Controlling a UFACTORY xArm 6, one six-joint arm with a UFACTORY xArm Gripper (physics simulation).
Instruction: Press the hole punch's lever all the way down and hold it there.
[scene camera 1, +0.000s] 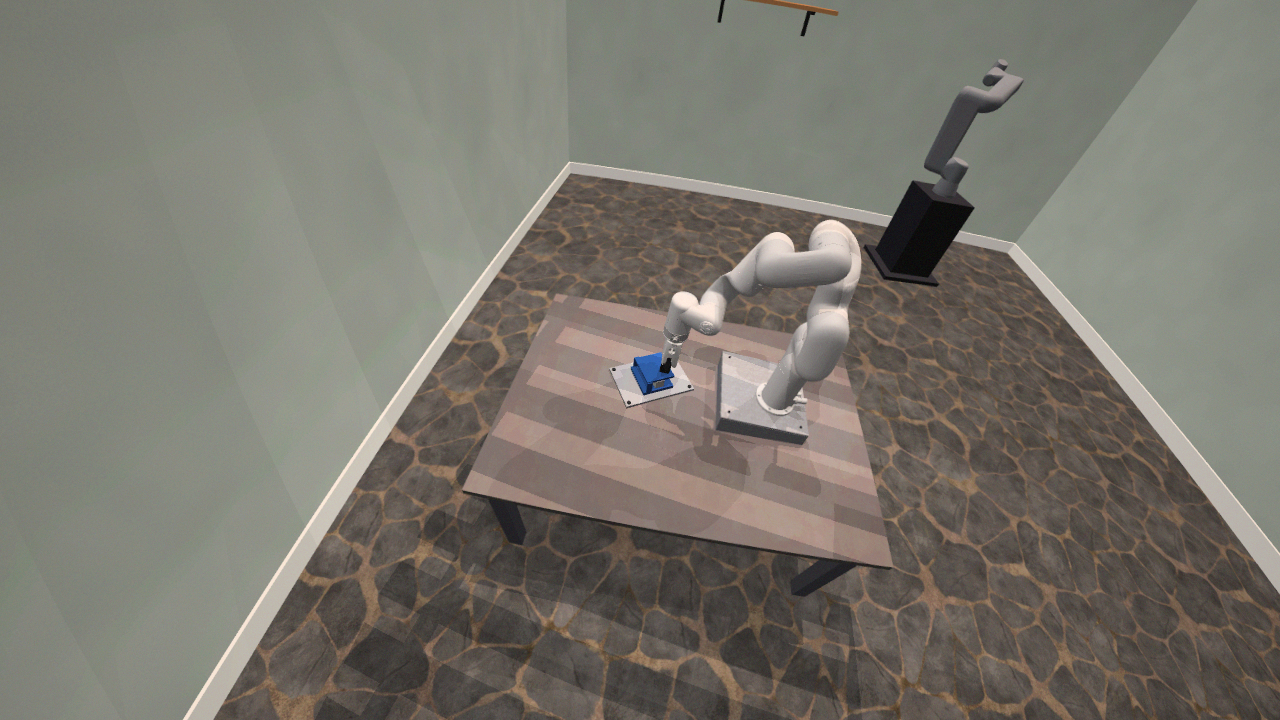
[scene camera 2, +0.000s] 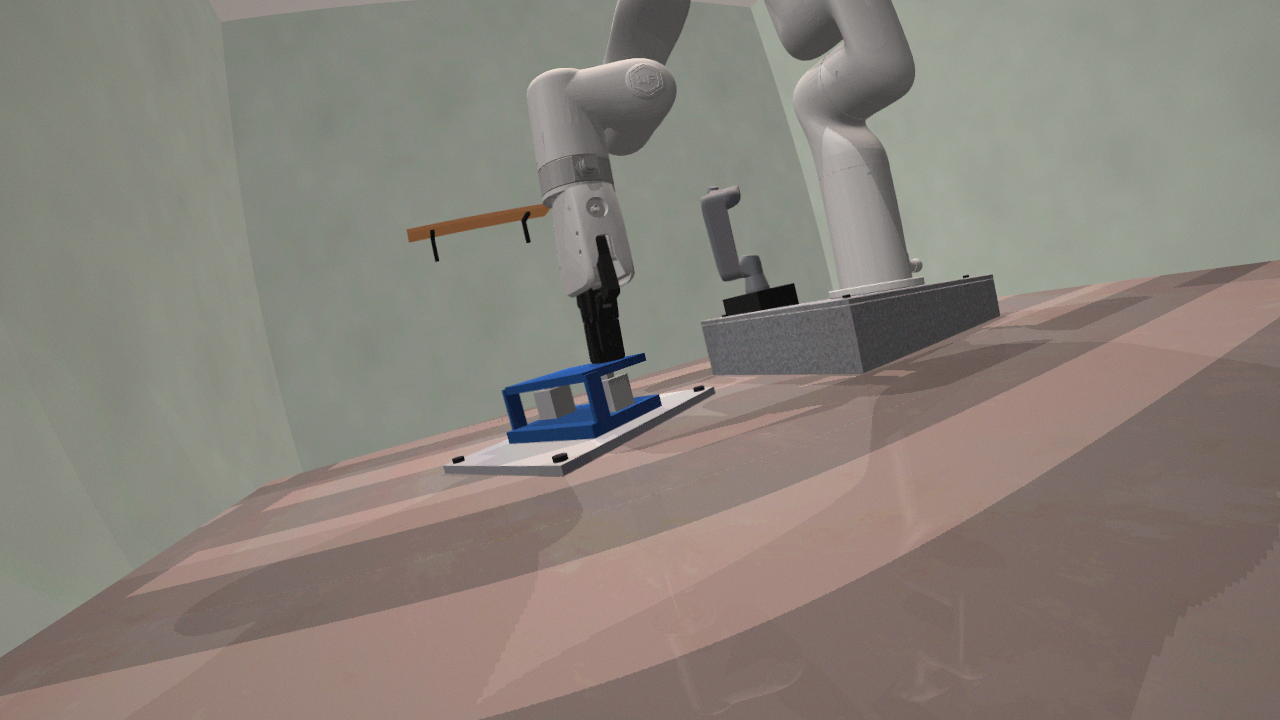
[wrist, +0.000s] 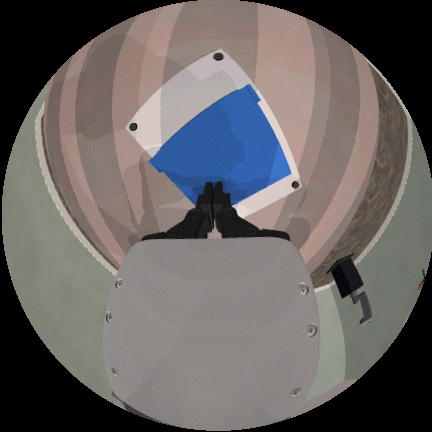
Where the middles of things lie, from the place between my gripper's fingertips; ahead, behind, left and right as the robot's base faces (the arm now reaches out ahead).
Labels:
Right now the blue lever (scene camera 2: 573, 375) is 30 mm ahead of my hand, 10 mm to the right of it and 20 mm below it. From my hand the other things lie so: mounting plate (scene camera 2: 554, 458) 40 mm ahead, 10 mm to the right, 60 mm below.

